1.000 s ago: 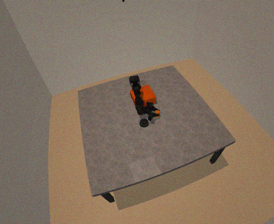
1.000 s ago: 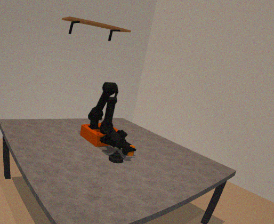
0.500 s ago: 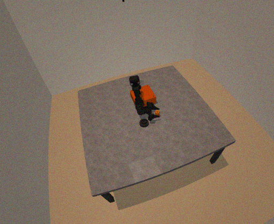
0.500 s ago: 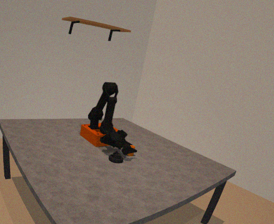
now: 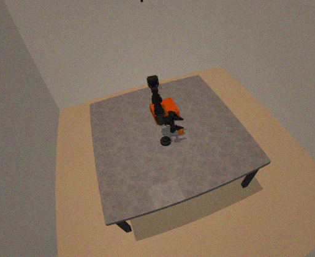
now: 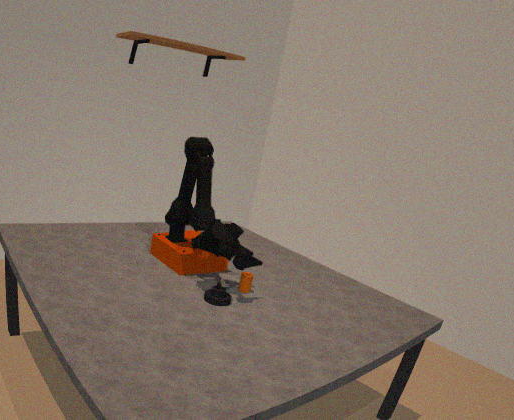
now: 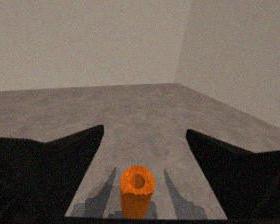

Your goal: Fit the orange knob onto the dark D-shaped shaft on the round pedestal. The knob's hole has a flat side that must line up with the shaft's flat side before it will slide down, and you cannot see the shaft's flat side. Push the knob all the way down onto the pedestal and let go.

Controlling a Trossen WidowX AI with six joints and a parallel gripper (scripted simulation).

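My gripper tip is now 90 mm above the orange knob, 20 mm to the left of it and 10 mm past it. Also, from my gripper tip: dark round pedestal 160 mm to the right, 90 mm below, 50 mm ahead.
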